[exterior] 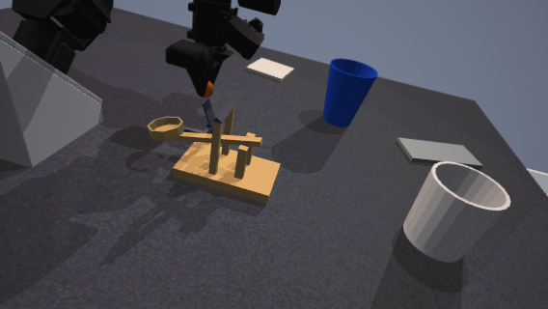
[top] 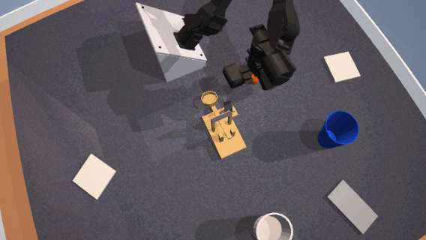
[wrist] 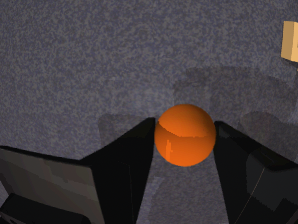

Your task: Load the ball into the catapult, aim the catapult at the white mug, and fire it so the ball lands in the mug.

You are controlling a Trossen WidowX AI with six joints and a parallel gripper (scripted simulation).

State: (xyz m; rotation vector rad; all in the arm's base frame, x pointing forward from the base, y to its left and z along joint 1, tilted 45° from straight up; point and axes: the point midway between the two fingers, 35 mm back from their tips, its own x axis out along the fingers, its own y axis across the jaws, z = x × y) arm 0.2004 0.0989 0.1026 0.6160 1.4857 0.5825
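My gripper tip is now 60 mm short of the catapult and 130 mm to the left of it. The rest, counted from my gripper tip: white mug: 410 mm ahead, 160 mm to the right, 20 mm below; orange ball: 10 mm above.
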